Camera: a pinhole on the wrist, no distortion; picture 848 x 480 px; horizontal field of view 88.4 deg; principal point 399.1 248.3 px. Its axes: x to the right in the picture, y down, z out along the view. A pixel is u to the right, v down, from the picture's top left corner.
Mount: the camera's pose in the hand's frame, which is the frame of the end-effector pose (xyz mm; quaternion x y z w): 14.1 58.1 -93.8 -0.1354 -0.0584 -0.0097 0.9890
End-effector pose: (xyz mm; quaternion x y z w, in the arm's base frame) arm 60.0 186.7 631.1 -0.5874 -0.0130 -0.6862 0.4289
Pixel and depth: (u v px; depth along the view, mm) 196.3 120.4 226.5
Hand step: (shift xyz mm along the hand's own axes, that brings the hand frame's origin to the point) -118.4 55.4 128.1
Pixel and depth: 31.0 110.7 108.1
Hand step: -89.9 54.6 7.9
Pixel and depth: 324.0 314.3 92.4
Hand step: -11.6 96.5 -11.0
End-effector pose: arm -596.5 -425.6 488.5 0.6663 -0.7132 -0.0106 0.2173
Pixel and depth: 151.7 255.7 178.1
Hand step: -106.2 109.3 63.8
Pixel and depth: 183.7 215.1 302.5
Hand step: -169.3 117.8 184.0
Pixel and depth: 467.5 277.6 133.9
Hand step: 20.2 102.7 34.4
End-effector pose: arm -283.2 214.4 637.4 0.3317 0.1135 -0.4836 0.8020
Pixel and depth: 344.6 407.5 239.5
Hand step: -39.6 206.8 108.4
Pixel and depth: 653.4 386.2 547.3
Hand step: 275.3 370.9 421.2
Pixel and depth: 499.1 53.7 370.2
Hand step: 50.8 -1.8 314.4
